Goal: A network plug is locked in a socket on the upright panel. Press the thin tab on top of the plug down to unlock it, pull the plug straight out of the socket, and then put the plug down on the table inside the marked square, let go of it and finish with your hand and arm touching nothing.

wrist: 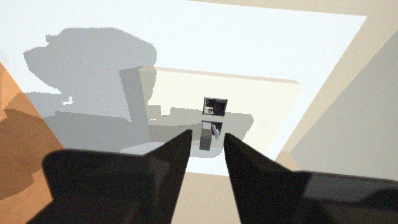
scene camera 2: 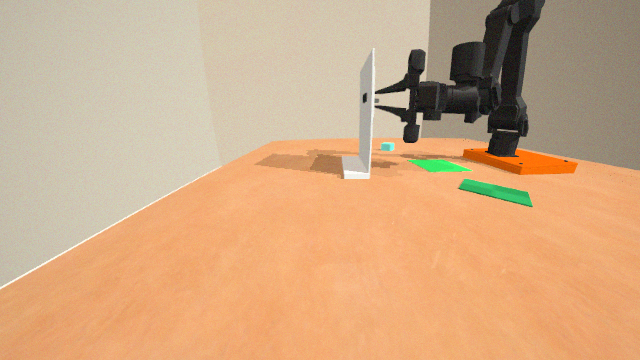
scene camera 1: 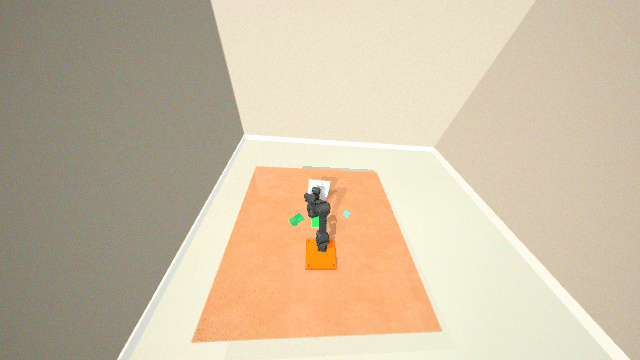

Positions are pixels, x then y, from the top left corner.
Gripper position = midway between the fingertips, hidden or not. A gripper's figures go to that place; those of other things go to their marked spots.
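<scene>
An upright panel (wrist: 128, 84) is 12 cm from the lens, and my gripper (wrist: 208, 136) is 11 cm from the lens.
</scene>
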